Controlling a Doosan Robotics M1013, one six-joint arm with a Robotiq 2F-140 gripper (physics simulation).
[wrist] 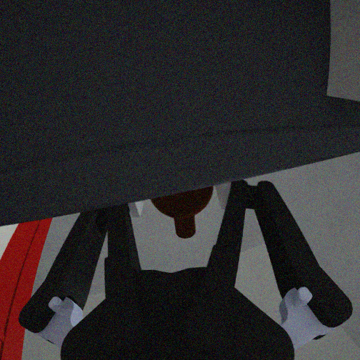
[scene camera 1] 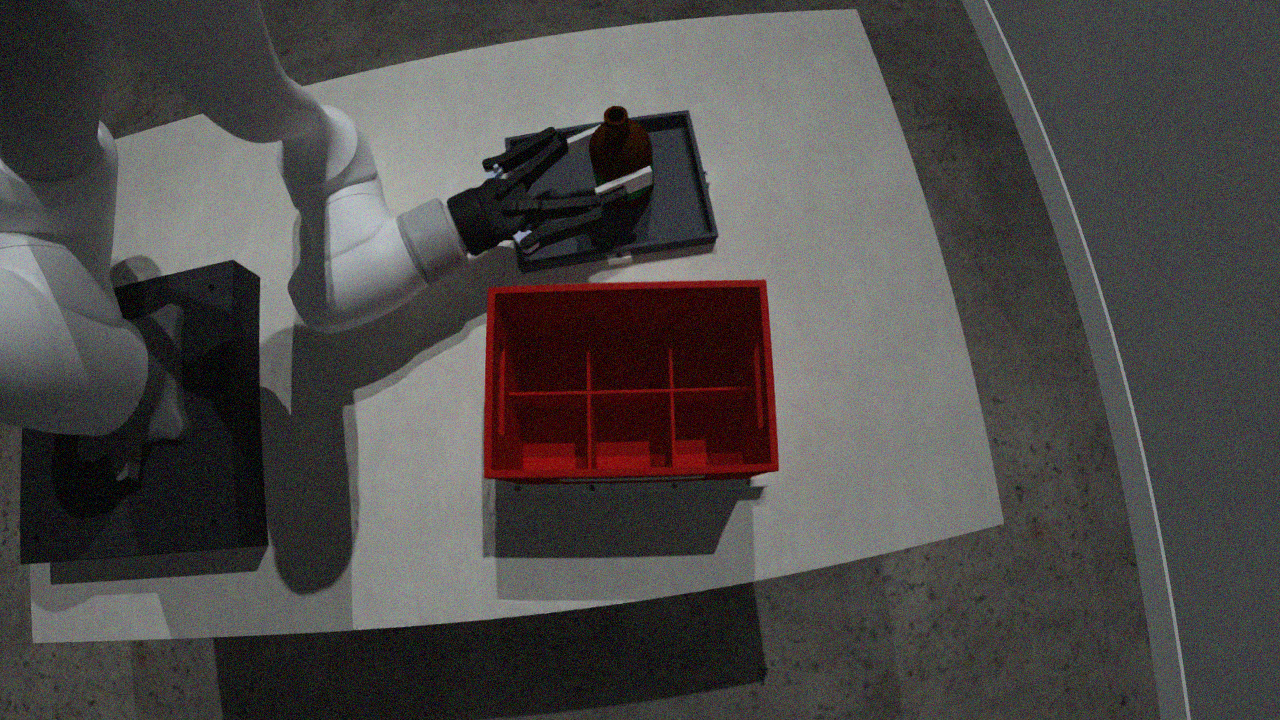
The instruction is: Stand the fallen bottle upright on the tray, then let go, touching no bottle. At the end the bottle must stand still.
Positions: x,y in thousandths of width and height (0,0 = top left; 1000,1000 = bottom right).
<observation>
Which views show the brown bottle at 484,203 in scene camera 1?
The wrist view and scene camera 1: all of them.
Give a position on a brown bottle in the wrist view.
507,574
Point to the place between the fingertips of the gripper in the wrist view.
At 496,460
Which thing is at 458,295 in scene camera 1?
The gripper.
</observation>
